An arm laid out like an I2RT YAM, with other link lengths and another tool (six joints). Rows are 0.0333 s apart.
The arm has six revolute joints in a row. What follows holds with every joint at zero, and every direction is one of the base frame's. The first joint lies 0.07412 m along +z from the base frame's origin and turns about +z. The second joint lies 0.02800 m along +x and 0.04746 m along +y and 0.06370 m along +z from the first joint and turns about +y. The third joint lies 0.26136 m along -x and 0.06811 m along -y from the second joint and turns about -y. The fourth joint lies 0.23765 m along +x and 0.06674 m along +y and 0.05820 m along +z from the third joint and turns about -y. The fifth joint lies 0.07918 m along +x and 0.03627 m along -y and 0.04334 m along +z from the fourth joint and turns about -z. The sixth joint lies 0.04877 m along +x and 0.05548 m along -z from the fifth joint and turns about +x. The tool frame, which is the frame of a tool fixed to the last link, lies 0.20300 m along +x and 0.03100 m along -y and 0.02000 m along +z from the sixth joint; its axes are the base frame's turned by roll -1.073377, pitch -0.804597 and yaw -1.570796 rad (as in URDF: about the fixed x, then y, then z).
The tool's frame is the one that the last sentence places.
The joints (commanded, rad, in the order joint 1, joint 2, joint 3, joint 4, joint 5, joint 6), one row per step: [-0.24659 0.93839 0.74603 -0.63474 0.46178 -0.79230]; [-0.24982 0.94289 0.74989 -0.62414 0.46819 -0.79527]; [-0.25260 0.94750 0.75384 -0.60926 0.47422 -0.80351]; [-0.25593 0.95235 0.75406 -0.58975 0.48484 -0.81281]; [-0.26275 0.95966 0.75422 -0.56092 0.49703 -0.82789]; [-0.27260 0.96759 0.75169 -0.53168 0.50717 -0.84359]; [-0.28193 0.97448 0.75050 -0.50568 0.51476 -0.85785]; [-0.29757 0.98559 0.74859 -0.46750 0.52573 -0.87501]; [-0.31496 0.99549 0.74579 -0.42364 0.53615 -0.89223]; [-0.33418 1.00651 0.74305 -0.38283 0.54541 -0.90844]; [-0.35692 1.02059 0.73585 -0.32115 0.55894 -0.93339]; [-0.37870 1.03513 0.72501 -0.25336 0.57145 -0.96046]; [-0.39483 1.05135 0.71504 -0.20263 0.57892 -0.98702]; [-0.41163 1.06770 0.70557 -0.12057 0.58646 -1.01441]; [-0.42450 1.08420 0.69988 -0.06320 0.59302 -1.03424]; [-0.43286 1.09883 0.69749 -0.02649 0.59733 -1.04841]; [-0.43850 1.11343 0.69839 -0.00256 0.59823 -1.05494]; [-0.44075 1.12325 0.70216 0.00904 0.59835 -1.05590]
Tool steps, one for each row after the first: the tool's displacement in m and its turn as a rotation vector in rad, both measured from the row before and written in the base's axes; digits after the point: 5 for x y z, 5 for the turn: [0.00150 -0.00288 0.00329 -0.00842 -0.00677 -0.00565]; [0.00256 -0.00275 0.00421 -0.01174 -0.00781 -0.00162]; [0.00199 -0.00382 0.00384 -0.01559 -0.00689 -0.00487]; [0.00286 -0.00550 0.00528 -0.02116 -0.00946 -0.00618]; [0.00196 -0.00594 0.00375 -0.01933 -0.00634 -0.00777]; [0.00183 -0.00526 0.00380 -0.01676 -0.00661 -0.00657]; [0.00188 -0.00843 0.00522 -0.02242 -0.01067 -0.01412]; [0.00185 -0.00915 0.00659 -0.02401 -0.01594 -0.01599]; [0.00067 -0.00945 0.00547 -0.02175 -0.01242 -0.01802]; [0.00119 -0.01197 0.00773 -0.03291 -0.01718 -0.02125]; [0.00105 -0.01152 0.00731 -0.03427 -0.01671 -0.01959]; [0.00086 -0.00813 0.00241 -0.02501 -0.00071 -0.01082]; [0.00364 -0.00981 0.01093 -0.03790 -0.02859 -0.01219]; [0.00184 -0.00751 0.00635 -0.02596 -0.01490 -0.01134]; [0.00139 -0.00502 0.00311 -0.01621 -0.00551 -0.00729]; [0.00180 -0.00347 0.00118 -0.00756 -0.00371 -0.00425]; [0.00165 -0.00184 0.00118 -0.00283 -0.00420 -0.00204]
